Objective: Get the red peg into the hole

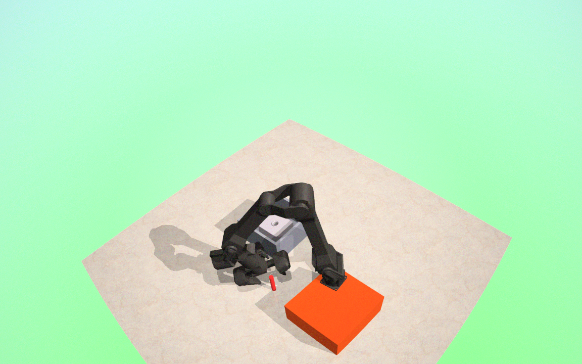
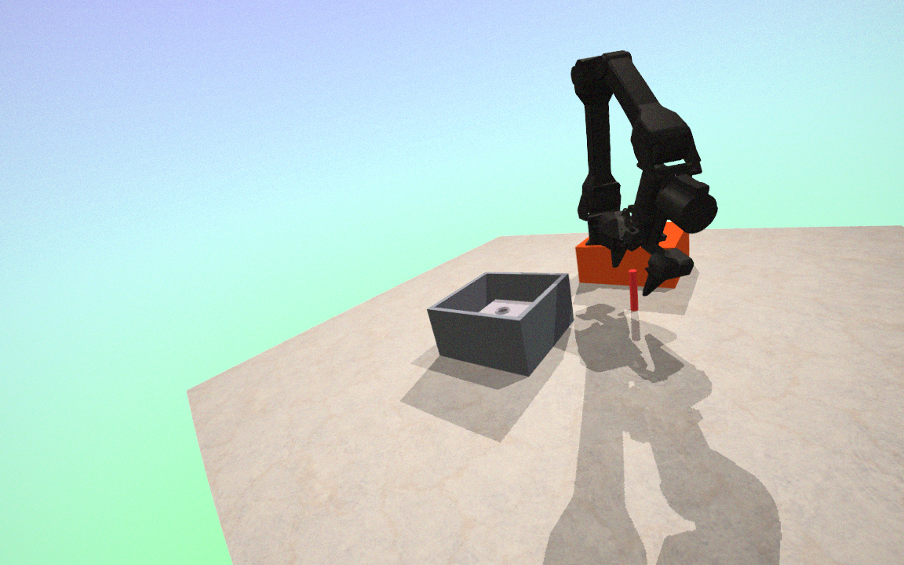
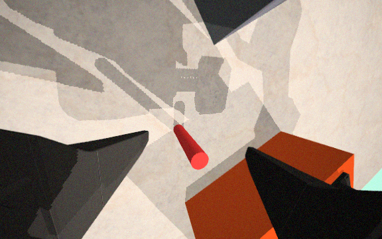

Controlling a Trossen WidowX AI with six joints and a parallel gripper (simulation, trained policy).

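The red peg lies 10 mm to the left of my gripper tip and 20 mm below it. The rest, counted from my gripper tip: pale plate 150 mm ahead, 200 mm to the right, 20 mm below; then grey box 150 mm ahead, 200 mm to the right, 30 mm below.
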